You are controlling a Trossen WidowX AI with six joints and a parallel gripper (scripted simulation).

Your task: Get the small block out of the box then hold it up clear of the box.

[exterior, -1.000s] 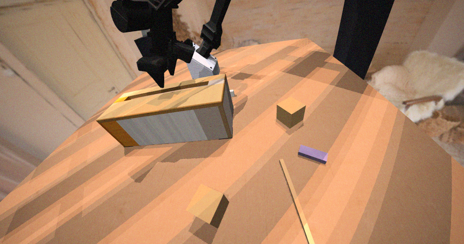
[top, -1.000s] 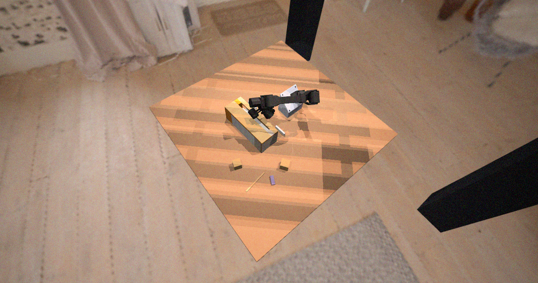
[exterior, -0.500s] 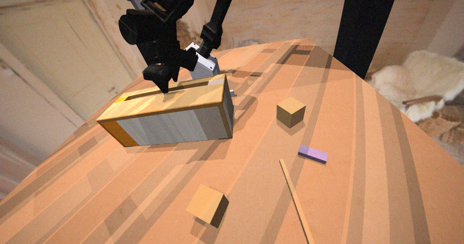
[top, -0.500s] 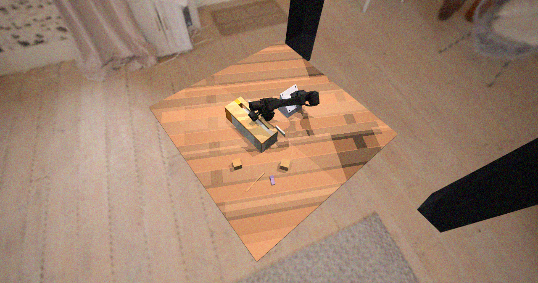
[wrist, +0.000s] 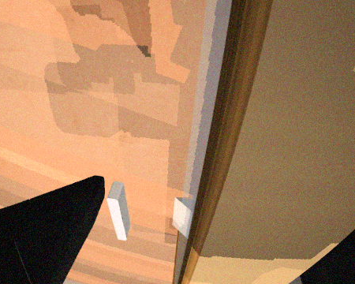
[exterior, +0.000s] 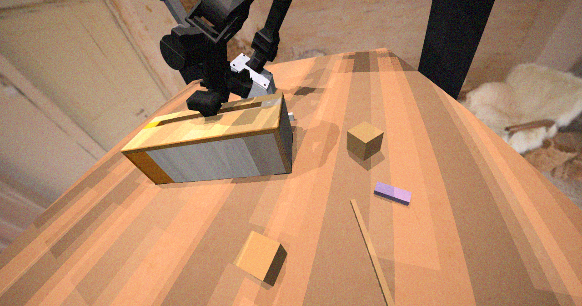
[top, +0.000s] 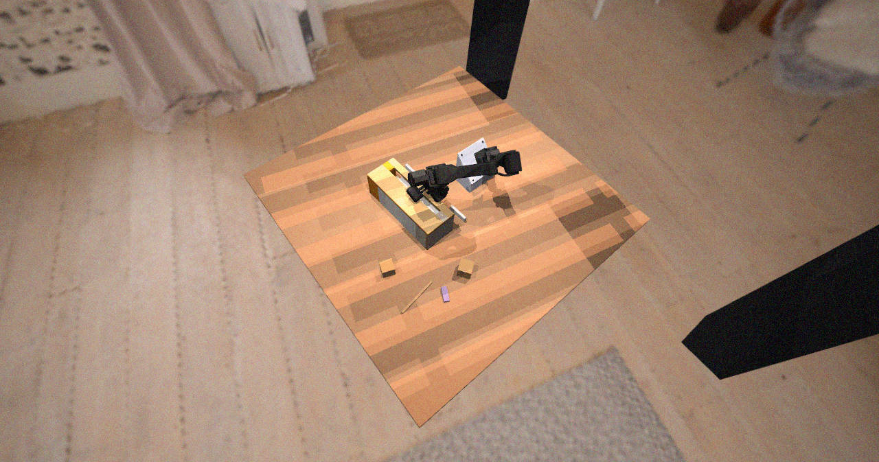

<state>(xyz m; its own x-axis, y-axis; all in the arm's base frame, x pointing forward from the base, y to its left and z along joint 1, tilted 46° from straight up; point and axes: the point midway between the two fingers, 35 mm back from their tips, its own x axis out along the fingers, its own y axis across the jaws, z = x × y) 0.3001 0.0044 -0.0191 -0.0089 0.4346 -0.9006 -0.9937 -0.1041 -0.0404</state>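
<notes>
Now: gripper tip 30 mm short of the long box and 30 mm above it. Also, from my gripper tip: thin stick: 270 mm ahead, 340 mm to the left, 90 mm below; then purple slab: 180 mm ahead, 390 mm to the left, 90 mm below.
</notes>
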